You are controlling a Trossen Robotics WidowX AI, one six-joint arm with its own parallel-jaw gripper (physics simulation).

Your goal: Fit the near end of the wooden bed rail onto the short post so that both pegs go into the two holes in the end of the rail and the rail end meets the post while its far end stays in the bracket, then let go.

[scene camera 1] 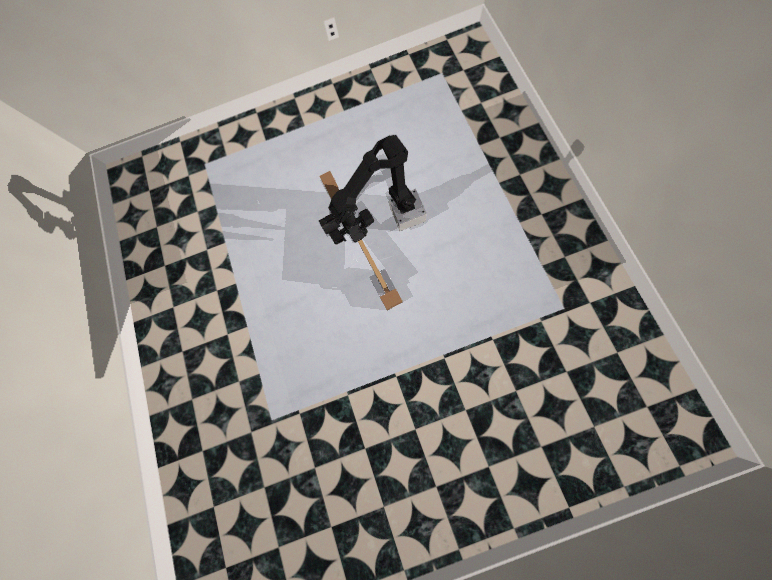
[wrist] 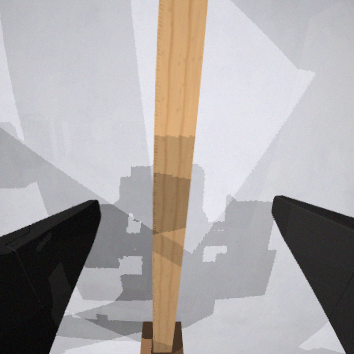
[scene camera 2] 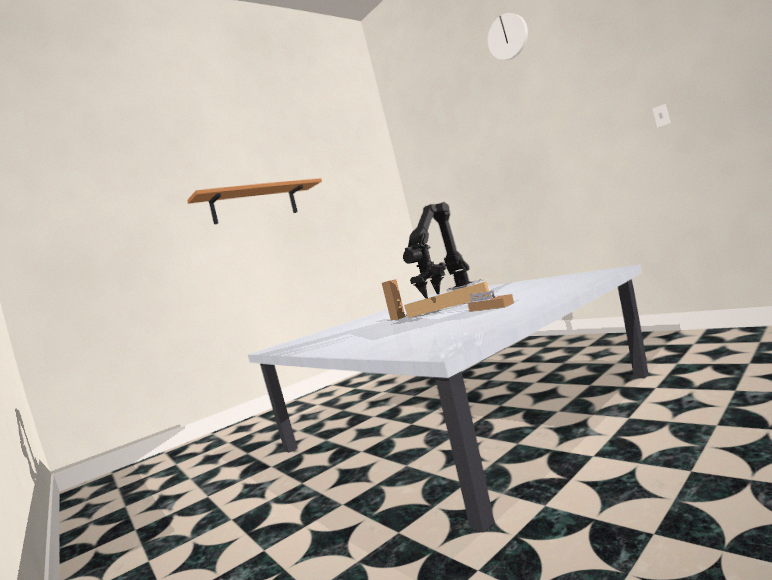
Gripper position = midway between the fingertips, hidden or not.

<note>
My gripper (scene camera 2: 432, 296) is open, with nothing in its grasp. Also in view: a wooden bed rail (scene camera 2: 460, 296).
The wooden bed rail shows as well in the wrist view (wrist: 180, 38). My gripper shows as well in scene camera 1 (scene camera 1: 354, 234) and in the wrist view (wrist: 187, 206).
</note>
